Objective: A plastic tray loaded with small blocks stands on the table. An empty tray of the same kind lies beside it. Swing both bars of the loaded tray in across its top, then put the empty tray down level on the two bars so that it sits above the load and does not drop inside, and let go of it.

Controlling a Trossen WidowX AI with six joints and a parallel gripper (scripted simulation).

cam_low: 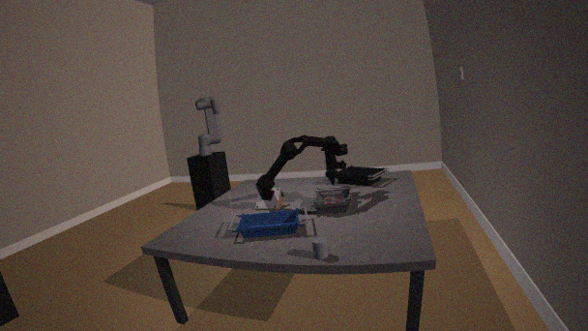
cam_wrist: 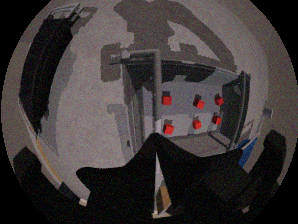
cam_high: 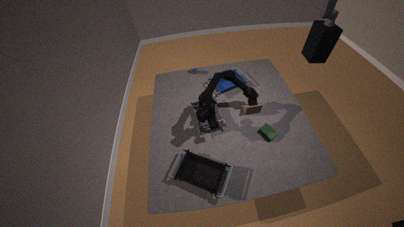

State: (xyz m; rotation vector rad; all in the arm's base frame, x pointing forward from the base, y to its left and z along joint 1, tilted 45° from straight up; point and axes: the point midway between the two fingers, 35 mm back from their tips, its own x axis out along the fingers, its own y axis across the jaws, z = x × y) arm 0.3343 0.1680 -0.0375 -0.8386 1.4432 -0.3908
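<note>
My gripper tip is 46 cm to the left of the blue tray, 17 cm past it and 4 cm above it. From my gripper tip the other things lie so: green block: 42 cm behind, 8 cm to the left, 7 cm below.
</note>
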